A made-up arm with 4 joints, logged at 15 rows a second.
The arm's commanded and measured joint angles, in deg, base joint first. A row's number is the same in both.
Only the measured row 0 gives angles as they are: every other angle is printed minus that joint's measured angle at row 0.
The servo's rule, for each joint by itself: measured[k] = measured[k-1] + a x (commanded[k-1-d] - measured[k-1]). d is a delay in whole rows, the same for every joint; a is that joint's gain. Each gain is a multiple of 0.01, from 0.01 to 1. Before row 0 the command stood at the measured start. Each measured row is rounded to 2 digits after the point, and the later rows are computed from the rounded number. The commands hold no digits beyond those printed.
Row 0, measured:
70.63 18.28 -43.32 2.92
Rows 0 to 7, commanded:
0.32 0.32 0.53 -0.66
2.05 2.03 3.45 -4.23
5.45 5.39 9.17 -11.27
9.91 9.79 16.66 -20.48
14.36 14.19 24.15 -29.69
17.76 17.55 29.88 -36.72
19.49 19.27 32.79 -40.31
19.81 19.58 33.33 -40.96
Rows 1 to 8, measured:
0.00 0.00 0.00 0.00
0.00 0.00 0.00 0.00
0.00 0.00 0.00 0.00
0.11 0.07 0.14 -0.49
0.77 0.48 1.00 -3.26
2.36 1.51 3.12 -9.19
4.93 3.25 6.64 -17.54
8.14 5.55 11.19 -26.53
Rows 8 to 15, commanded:
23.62 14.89 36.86 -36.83
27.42 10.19 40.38 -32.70
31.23 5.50 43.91 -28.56
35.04 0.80 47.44 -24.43
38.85 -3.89 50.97 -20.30
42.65 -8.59 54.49 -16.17
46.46 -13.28 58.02 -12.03
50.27 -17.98 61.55 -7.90
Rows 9 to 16, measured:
11.41 8.07 16.05 -34.07
14.16 10.42 20.40 -38.69
16.08 12.34 23.76 -40.37
18.64 12.88 27.17 -37.75
21.63 12.32 30.60 -34.01
24.89 10.89 34.06 -29.98
28.34 8.77 37.54 -25.87
31.91 6.11 41.03 -21.75

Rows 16 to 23, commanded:
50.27 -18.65 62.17 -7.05
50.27 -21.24 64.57 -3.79
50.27 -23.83 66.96 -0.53
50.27 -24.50 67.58 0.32
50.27 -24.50 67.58 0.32
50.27 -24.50 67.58 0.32
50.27 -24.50 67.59 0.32
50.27 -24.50 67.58 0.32
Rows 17 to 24, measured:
35.56 3.02 44.53 -17.62
39.27 -0.40 48.04 -13.48
43.01 -4.09 51.55 -9.35
45.48 -7.15 54.31 -7.65
47.11 -10.11 56.98 -4.79
48.18 -12.99 59.57 -1.64
48.89 -15.41 61.65 -0.19
49.36 -17.32 63.19 0.19

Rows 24 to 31, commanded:
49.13 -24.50 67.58 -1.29
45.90 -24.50 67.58 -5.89
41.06 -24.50 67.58 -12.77
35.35 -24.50 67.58 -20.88
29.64 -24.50 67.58 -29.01
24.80 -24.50 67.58 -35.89
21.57 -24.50 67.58 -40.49
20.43 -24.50 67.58 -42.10
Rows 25 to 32, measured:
49.67 -18.83 64.33 0.29
49.87 -20.02 65.18 0.31
50.01 -20.96 65.80 0.32
49.71 -21.70 66.26 -0.87
48.41 -22.29 66.60 -4.58
45.91 -22.75 66.85 -10.64
42.32 -23.12 67.04 -18.22
38.01 -23.41 67.18 -26.20

